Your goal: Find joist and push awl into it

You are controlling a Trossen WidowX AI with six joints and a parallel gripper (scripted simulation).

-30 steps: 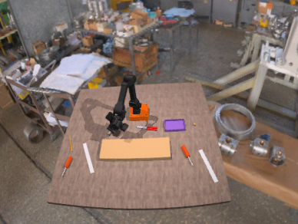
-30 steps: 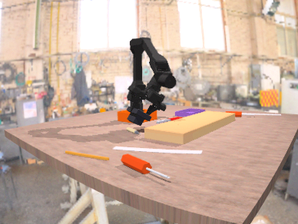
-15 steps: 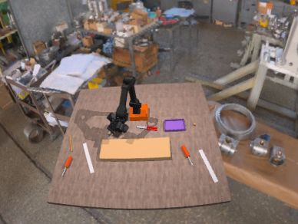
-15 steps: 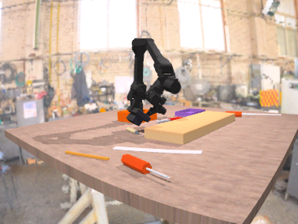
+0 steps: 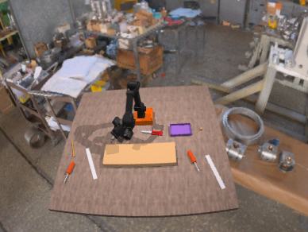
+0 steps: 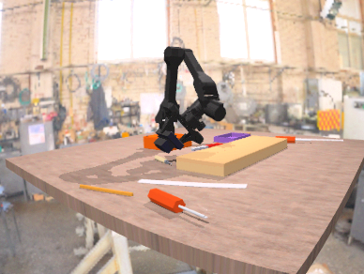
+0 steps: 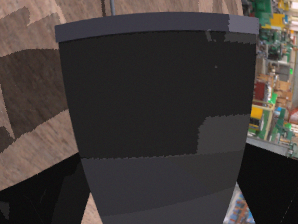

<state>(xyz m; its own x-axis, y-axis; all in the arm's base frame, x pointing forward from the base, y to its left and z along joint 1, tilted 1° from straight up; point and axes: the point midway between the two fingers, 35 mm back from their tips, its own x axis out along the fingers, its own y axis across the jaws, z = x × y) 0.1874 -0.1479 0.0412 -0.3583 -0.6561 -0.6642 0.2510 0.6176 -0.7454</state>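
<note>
Right now my gripper tip is 6 cm above the awl, 5 cm to the left of it and 3 cm short of it. Also, from my gripper tip: purple tray: 49 cm to the left, 6 cm below, 4 cm behind; black stud finder: 2 cm below, 2 cm behind, 1 cm to the right; yellow pencil: 38 cm to the right, 14 cm ahead, 7 cm below.
</note>
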